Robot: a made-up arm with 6 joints.
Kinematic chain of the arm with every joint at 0, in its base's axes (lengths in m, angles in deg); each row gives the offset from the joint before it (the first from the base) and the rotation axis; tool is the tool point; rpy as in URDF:
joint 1: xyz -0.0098 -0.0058 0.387 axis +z
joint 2: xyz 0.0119 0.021 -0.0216 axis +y
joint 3: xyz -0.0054 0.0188 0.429 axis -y
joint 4: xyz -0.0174 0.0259 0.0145 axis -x
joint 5: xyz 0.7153 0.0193 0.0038 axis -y
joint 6: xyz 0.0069 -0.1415 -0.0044 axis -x
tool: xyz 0.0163 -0.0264 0.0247 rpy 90 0 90
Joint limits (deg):
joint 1: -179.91..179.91
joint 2: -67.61..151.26
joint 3: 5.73..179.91
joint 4: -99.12..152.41
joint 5: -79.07..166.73
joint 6: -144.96..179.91
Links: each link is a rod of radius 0.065 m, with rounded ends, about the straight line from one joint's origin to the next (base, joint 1, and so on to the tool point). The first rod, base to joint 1, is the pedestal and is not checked.
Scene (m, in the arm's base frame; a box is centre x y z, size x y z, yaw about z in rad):
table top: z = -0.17
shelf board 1: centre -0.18 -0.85 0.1 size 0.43 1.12 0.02 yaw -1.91
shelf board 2: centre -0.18 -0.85 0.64 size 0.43 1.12 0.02 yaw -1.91
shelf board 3: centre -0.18 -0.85 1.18 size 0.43 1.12 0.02 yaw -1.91
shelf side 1: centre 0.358 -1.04 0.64 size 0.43 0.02 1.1 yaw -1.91
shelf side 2: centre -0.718 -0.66 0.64 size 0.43 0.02 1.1 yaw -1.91
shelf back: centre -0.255 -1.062 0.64 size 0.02 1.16 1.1 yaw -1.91
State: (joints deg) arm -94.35 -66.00 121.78 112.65 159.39 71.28
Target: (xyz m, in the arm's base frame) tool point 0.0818 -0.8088 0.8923
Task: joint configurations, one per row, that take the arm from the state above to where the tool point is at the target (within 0.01 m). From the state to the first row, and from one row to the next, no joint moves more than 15 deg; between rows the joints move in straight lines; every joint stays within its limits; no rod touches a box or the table.
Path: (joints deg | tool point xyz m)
1: -79.43 -54.68 112.00 119.34 160.86 74.69 | -0.0935 1.0125 0.6522
2: -64.51 -43.36 102.22 126.02 162.33 78.10 | -0.2924 0.8540 0.9630
3: -49.60 -32.04 92.44 132.71 163.79 81.51 | -0.3559 0.5927 1.2214
4: -34.68 -20.73 82.67 139.40 165.26 84.92 | -0.2530 0.3239 1.3950
5: -19.76 -9.41 72.89 146.08 166.73 88.33 | -0.0125 0.1439 1.4625
6: -34.02 -4.00 61.92 140.61 164.47 85.99 | 0.2061 0.0106 1.4396
7: -48.27 1.40 50.95 135.15 162.21 83.65 | 0.3380 -0.2032 1.3641
8: -62.53 6.80 39.98 129.68 159.95 81.32 | 0.3566 -0.4475 1.2414
9: -76.78 12.20 29.01 124.21 157.69 78.98 | 0.2623 -0.6656 1.0803
10: -91.04 17.61 18.04 118.74 155.43 76.64 | 0.0817 -0.8089 0.8922

